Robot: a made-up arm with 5 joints.
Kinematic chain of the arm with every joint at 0, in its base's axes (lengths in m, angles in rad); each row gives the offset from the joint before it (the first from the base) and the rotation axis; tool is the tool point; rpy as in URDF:
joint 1: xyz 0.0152 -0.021 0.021 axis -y
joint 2: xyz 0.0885 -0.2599 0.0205 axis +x
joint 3: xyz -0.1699 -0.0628 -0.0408 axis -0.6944 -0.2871 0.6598
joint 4: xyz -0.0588 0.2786 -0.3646 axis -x
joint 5: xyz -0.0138 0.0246 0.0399 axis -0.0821 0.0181 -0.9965
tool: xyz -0.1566 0.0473 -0.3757 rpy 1.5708 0 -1.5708
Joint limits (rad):
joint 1: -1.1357..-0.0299
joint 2: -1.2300..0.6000
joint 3: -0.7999..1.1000
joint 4: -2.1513..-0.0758
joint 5: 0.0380..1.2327
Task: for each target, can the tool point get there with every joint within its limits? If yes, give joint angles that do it. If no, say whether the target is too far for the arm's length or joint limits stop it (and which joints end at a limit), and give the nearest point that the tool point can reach.
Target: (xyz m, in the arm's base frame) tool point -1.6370 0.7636 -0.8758
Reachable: no: too far | nearest point -0.6717 0.1389 -0.3518 | short by 1.264 m
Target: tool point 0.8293 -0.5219 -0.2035
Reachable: no: joint limits stop it (at a limit: joint 1, joint 2, joint 3, joint 4, joint 5) | nearest point 0.3756 -0.0919 0.1007 | short by 0.695 m
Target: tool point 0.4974 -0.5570 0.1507
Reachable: no: joint limits stop it (at a limit: joint 2, joint 3, joint 4, joint 5) | nearest point 0.3716 -0.0919 0.1169 | short by 0.483 m
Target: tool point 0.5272 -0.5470 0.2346
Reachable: no: joint limits stop it (at a limit: joint 2, joint 3, joint 4, joint 5) | nearest point 0.3558 -0.0919 0.1631 | short by 0.491 m
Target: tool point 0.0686 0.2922 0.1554
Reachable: yes | joints -0.9089 0.1516 -0.5157 -1.7461 0.4737
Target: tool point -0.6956 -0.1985 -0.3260
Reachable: yes | joints -0.9253 -0.8906 -0.3873 -0.5275 0.6243
